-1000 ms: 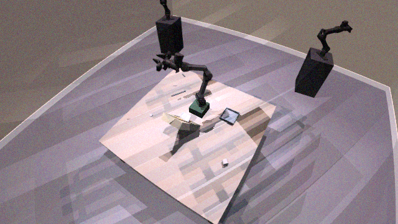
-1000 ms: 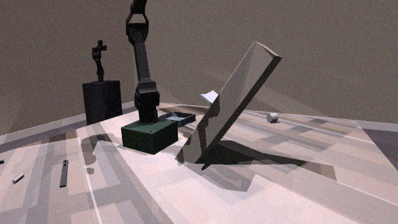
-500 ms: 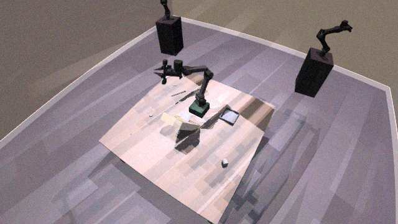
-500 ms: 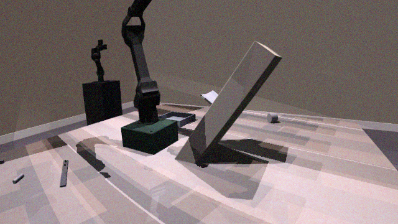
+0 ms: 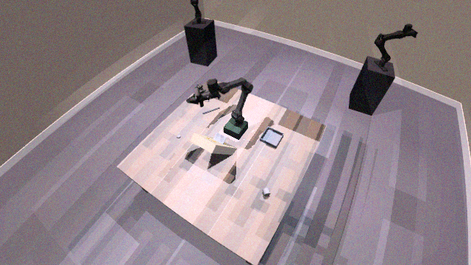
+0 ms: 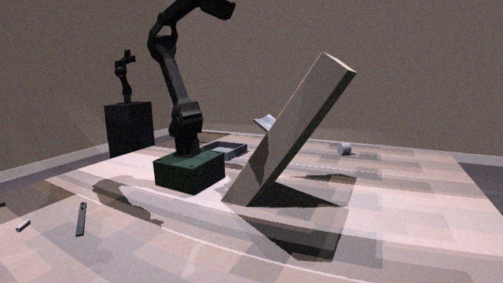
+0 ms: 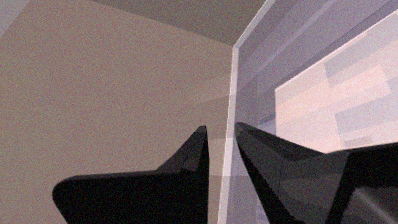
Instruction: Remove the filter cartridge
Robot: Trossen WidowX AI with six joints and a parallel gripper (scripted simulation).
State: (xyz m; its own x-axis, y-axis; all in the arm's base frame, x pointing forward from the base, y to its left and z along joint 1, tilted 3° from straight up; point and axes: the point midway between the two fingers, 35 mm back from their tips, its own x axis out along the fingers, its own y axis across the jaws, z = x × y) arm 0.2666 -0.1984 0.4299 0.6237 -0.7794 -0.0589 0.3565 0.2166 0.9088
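Now: the filter cartridge 24 cm below my gripper tip, 19 cm to the left of it and 8 cm ahead of it. The rest, counted from my gripper tip: small white rod (49 cm below, 49 cm behind, 18 cm to the right); then blue-grey tray (53 cm to the left, 49 cm below, 31 cm behind); then service panel (32 cm below, 20 cm to the left, 4 cm ahead).
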